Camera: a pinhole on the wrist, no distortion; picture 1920 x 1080 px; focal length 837.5 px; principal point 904.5 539.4 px. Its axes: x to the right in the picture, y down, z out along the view. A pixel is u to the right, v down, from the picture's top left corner.
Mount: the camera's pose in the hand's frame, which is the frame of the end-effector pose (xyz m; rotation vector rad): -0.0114 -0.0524 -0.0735 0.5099 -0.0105 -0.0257
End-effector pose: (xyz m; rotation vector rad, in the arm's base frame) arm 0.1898 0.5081 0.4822 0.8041 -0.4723 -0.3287
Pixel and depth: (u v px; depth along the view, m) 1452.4 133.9 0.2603
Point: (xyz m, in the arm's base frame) 0.2399 0.1912 0.3592
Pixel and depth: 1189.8 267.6 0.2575
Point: 0.1656 0.2437 0.3779
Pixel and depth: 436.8 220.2 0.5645
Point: -0.3139 0.1412 0.1948
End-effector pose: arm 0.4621 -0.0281 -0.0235 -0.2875 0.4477 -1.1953
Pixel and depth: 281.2 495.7 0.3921
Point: 0.2844 0.1699 0.3715
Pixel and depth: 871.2 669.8 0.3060
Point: 0.4257 -0.0618 0.2426
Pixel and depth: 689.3 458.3 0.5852
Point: 0.2903 -0.0068 0.5369
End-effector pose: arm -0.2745 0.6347 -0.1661 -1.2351 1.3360 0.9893
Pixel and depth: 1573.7 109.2 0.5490
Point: 0.3552 0.7582 -0.5722
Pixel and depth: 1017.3 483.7 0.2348
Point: -0.0765 0.7289 -0.1873
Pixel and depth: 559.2 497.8 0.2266
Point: -0.0942 0.7438 -0.0640
